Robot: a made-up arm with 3 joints. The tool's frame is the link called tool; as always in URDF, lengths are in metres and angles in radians.
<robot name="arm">
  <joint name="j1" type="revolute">
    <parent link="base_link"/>
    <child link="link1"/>
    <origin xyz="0 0 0.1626" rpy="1.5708 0 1.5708"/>
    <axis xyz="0 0 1"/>
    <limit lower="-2.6" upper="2.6" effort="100" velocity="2.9"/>
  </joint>
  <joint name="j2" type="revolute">
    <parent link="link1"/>
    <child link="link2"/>
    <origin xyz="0.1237 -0.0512 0.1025" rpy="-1.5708 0 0"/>
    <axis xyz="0 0 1"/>
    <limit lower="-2.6" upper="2.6" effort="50" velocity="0.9"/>
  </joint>
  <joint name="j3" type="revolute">
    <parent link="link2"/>
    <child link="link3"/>
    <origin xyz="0.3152 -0.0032 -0.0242" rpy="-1.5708 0 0"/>
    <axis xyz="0 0 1"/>
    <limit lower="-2.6" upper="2.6" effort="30" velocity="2.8"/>
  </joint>
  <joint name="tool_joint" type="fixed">
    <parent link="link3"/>
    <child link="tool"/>
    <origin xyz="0.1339 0.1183 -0.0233" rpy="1.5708 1.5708 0"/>
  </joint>
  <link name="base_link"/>
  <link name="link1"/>
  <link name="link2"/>
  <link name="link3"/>
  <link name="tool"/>
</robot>
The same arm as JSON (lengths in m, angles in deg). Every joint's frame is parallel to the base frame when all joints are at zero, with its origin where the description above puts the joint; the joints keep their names.
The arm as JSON. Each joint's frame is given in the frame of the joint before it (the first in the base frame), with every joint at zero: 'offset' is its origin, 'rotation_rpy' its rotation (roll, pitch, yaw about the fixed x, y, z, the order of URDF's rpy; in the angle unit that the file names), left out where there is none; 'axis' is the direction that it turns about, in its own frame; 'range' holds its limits. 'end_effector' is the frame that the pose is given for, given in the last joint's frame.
{
  "length_unit": "m",
  "angle_unit": "deg",
  "chain": [
    {
      "id": "j1",
      "offset": [
        0.0,
        0.0,
        0.1626
      ],
      "axis": "+x",
      "range": [
        -148.97,
        148.97
      ]
    },
    {
      "id": "j2",
      "offset": [
        0.1025,
        0.1237,
        -0.0512
      ],
      "axis": "+z",
      "range": [
        -148.97,
        148.97
      ]
    },
    {
      "id": "j3",
      "offset": [
        0.0032,
        0.3152,
        -0.0242
      ],
      "axis": "-x",
      "range": [
        -148.97,
        148.97
      ]
    }
  ],
  "end_effector": {
    "offset": [
      0.0233,
      0.1339,
      -0.1183
    ],
    "rotation_rpy": [
      0.0,
      0.0,
      0.0
    ]
  }
}

